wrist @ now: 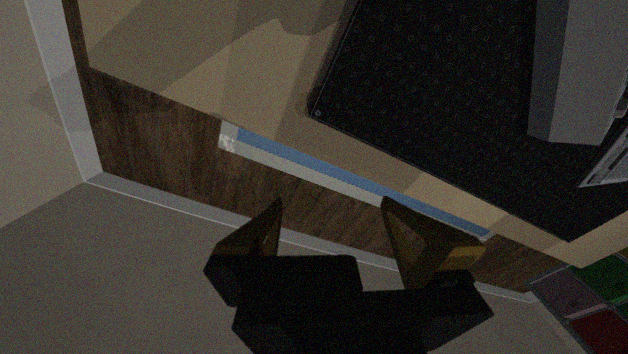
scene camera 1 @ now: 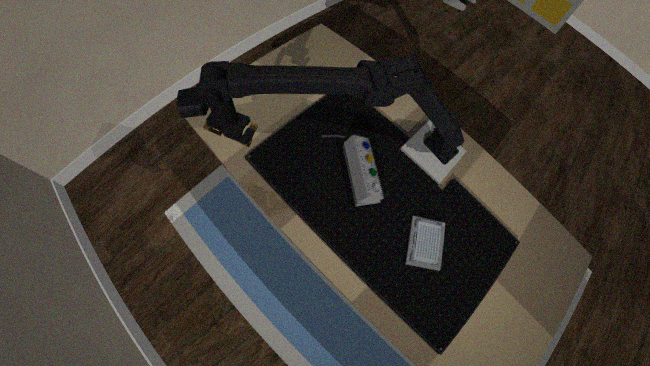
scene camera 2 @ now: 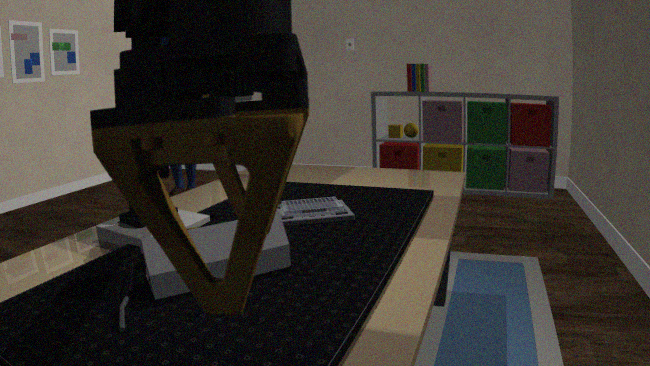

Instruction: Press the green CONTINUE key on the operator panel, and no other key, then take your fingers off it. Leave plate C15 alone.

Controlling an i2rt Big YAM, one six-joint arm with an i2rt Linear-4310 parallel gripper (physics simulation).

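Frame: origin at the arm's base, x ahead, y left, z up, level; metres.
Seen in the pictures: gripper, between the fingertips: (wrist: 332, 201) (scene camera 1: 235, 139) (scene camera 2: 244, 265); arm's base, origin of its link: (scene camera 1: 440, 147).
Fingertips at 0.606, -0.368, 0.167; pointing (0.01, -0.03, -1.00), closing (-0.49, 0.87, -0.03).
Note:
Pixels of each thing's top centre, then the offset from my fingertips to it, as dx, dy, dz. "spot": a spot on its surface instead. Level surfaces: height alone.
- operator panel, centre of its top: (scene camera 2: 209, 221) (scene camera 1: 365, 163) -0.294, +0.262, -0.099
- yellow key, centre of its top: (scene camera 1: 369, 157) -0.325, +0.251, -0.108
- blue key, centre of its top: (scene camera 1: 366, 143) -0.350, +0.207, -0.108
- pale round control, centre of its top: (scene camera 1: 376, 185) -0.277, +0.338, -0.108
- Plate C15, centre of its top: (scene camera 2: 311, 203) (scene camera 1: 428, 241) -0.304, +0.580, -0.156
- black mat, height of its surface: dz -0.182
- wooden table, height of its surface: dz -0.195
- thin cable, a spot on its surface: (scene camera 2: 123, 312) (scene camera 1: 332, 136) spot: -0.309, +0.089, -0.176
The operator panel (scene camera 1: 353, 172) (scene camera 2: 167, 282) (wrist: 582, 75) is a light grey wedge-shaped box on the black mat. Its green key (scene camera 1: 373, 172) shows in scene camera 1, beside a yellow key (scene camera 1: 369, 158), then a blue key (scene camera 1: 366, 145); a pale round control (scene camera 1: 375, 186) is at the other end. Lettering is unreadable. Plate C15 (scene camera 1: 427, 243) (scene camera 2: 317, 207) (wrist: 612, 162) lies flat on the mat, apart from the panel. My gripper (scene camera 1: 231, 134) (scene camera 2: 222, 302) (wrist: 332, 201) is open and empty, raised near the table's left corner, well away from the keys. The keys are hidden in scene camera 2 and the wrist view.
The black mat (scene camera 1: 320, 200) (scene camera 2: 370, 250) (wrist: 425, 100) lies on the wooden table (scene camera 1: 325, 255) (scene camera 2: 400, 280). The arm's white base plate (scene camera 1: 440, 172) stands at the mat's edge. The arm spans above the mat's far end. A thin cable (scene camera 1: 332, 136) (scene camera 2: 123, 312) lies by the panel.

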